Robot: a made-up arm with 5 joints. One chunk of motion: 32 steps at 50 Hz.
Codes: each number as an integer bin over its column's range. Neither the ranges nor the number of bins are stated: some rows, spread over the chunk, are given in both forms.
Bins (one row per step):
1: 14 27 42 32 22
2: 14 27 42 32 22
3: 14 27 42 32 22
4: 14 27 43 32 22
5: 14 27 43 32 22
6: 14 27 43 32 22
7: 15 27 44 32 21
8: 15 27 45 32 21
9: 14 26 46 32 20
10: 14 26 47 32 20
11: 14 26 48 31 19
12: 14 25 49 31 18
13: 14 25 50 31 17
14: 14 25 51 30 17
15: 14 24 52 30 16
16: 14 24 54 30 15
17: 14 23 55 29 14
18: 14 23 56 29 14
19: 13 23 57 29 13
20: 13 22 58 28 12
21: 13 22 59 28 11
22: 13 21 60 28 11
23: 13 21 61 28 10
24: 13 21 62 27 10
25: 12 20 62 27 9
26: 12 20 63 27 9
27: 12 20 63 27 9
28: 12 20 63 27 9
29: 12 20 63 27 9
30: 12 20 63 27 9
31: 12 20 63 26 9
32: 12 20 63 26 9
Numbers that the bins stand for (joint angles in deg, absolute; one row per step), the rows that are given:
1: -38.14 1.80 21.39 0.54 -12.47
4: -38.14 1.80 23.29 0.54 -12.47
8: -35.58 1.80 27.09 0.54 -16.05
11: -38.14 -0.79 32.80 -2.26 -23.20
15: -38.14 -5.98 40.40 -5.05 -33.92
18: -38.14 -8.57 48.00 -7.84 -41.07
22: -40.70 -13.75 55.61 -10.63 -51.79
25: -43.25 -16.35 59.41 -13.42 -58.94
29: -43.25 -16.35 61.31 -13.42 -58.94
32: -43.25 -16.35 61.31 -16.22 -58.94
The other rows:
2: -38.14 1.80 21.39 0.54 -12.47
3: -38.14 1.80 21.39 0.54 -12.47
5: -38.14 1.80 23.29 0.54 -12.47
6: -38.14 1.80 23.29 0.54 -12.47
7: -35.58 1.80 25.19 0.54 -16.05
9: -38.14 -0.79 28.99 0.54 -19.62
10: -38.14 -0.79 30.89 0.54 -19.62
12: -38.14 -3.38 34.70 -2.26 -26.77
13: -38.14 -3.38 36.60 -2.26 -30.34
14: -38.14 -3.38 38.50 -5.05 -30.34
16: -38.14 -5.98 44.20 -5.05 -37.49
17: -38.14 -8.57 46.10 -7.84 -41.07
19: -40.70 -8.57 49.90 -7.84 -44.64
20: -40.70 -11.16 51.81 -10.63 -48.22
21: -40.70 -11.16 53.71 -10.63 -51.79
23: -40.70 -13.75 57.51 -10.63 -55.37
24: -40.70 -13.75 59.41 -13.42 -55.37
26: -43.25 -16.35 61.31 -13.42 -58.94
27: -43.25 -16.35 61.31 -13.42 -58.94
28: -43.25 -16.35 61.31 -13.42 -58.94
30: -43.25 -16.35 61.31 -13.42 -58.94
31: -43.25 -16.35 61.31 -16.22 -58.94

